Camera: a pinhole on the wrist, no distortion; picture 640 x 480 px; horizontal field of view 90.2 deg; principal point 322.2 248.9 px. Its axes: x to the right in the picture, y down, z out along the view. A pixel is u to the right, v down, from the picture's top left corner.
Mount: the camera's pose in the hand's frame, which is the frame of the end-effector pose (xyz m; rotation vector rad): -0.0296 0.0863 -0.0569 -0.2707 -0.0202 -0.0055
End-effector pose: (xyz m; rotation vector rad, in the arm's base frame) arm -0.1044 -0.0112 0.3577 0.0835 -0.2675 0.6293
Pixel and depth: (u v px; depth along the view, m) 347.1 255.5 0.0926
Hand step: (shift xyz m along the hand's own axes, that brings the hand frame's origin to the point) -0.0241 0.1129 0.0319
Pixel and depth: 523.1 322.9 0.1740
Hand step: 0.0770 0.1714 0.1022
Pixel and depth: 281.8 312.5 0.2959
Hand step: -0.0723 0.2224 0.2116
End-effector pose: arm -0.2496 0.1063 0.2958 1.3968 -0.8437 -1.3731
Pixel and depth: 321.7 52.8 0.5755
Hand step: -0.0444 -0.1008 0.5921
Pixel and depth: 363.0 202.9 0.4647
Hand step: 0.0204 0.1458 0.4099
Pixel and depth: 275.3 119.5 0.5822
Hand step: -0.1283 0.0146 0.5654
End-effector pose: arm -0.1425 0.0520 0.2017 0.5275 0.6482 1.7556
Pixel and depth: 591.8 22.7 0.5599
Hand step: 0.4297 -0.1479 0.5985
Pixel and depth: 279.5 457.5 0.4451
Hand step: -0.0954 0.4861 0.2928
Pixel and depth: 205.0 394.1 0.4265
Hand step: -0.1929 0.3879 0.2988
